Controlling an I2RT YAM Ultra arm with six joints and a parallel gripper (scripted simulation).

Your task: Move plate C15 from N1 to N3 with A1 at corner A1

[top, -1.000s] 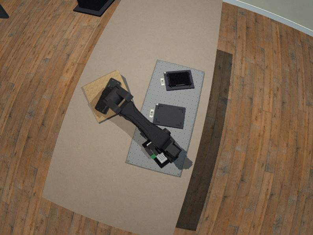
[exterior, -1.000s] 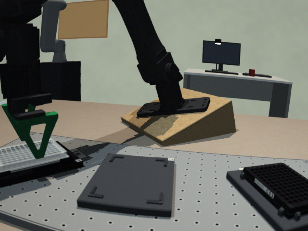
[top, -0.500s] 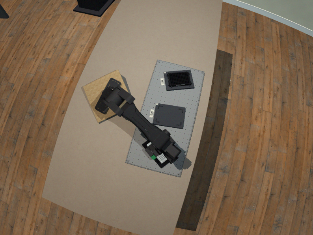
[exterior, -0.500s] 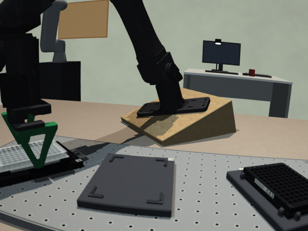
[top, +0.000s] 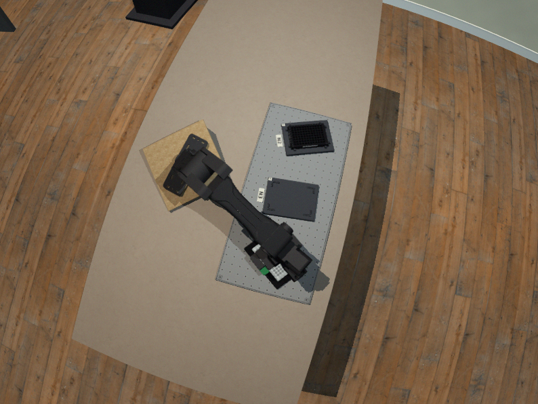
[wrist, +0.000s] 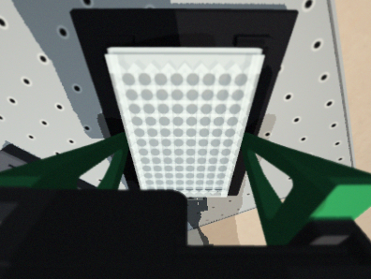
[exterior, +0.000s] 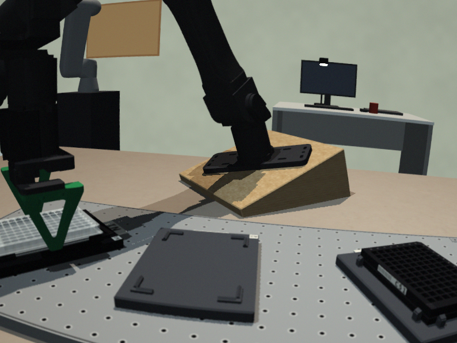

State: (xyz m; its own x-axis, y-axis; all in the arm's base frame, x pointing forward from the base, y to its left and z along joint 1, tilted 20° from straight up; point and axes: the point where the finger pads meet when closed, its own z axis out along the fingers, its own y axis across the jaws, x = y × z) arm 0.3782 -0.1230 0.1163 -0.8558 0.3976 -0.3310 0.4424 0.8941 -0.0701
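Now: hand right at the clear 96-well plate C15. From my hand the other things lie so: grey landing nest N3 (190 mm to the left, 30 mm behind, 10 mm below); black nest N1 (10 mm below); black plate C51 (420 mm to the left, 70 mm behind).
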